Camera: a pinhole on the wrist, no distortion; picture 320 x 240 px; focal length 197.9 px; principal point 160.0 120.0 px. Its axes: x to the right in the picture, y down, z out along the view. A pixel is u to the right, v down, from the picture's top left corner.
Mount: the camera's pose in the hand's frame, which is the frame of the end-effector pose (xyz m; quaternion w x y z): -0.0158 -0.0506 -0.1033 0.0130 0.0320 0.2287 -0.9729
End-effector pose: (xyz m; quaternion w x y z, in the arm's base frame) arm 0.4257 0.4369 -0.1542 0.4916 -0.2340 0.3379 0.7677
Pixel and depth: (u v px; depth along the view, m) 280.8 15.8 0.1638
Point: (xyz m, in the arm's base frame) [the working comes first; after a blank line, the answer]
In the camera's frame: 0.1000 -0.0862 0.1638

0.5192 0.4299 -0.0299
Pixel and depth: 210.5 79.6 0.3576
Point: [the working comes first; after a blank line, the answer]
In the camera's frame: 0.0913 -0.0730 0.3576

0.6050 0.5829 0.0540
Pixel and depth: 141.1 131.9 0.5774
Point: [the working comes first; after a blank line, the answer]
In the camera's frame: -0.0551 0.0347 0.5774

0.7206 0.8395 0.0079
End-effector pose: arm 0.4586 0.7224 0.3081 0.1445 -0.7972 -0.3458 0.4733
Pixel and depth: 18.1 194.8 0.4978
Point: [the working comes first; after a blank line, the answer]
In the camera's frame: -0.3569 0.1882 0.4978

0.1363 1.2294 0.1986
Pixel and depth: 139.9 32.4 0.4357
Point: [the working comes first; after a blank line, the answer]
In the camera's frame: -0.0443 -0.1929 0.4357

0.1075 0.7350 0.1595
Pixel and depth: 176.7 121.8 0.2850
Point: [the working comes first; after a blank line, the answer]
In the camera's frame: 0.0241 0.0026 0.2850

0.2395 0.7993 0.3693
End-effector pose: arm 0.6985 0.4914 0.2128 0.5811 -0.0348 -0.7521 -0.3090
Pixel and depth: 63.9 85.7 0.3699
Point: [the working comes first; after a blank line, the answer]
In the camera's frame: -0.1796 -0.0641 0.3699

0.3607 0.4578 0.2361
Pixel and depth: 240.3 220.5 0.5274
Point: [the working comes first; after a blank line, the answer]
In the camera's frame: 0.2140 0.2678 0.5274

0.3616 0.2603 -0.2648
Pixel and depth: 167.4 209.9 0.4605
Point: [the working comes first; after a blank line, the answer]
In the camera's frame: 0.0172 0.2092 0.4605

0.3499 0.2574 -0.0492
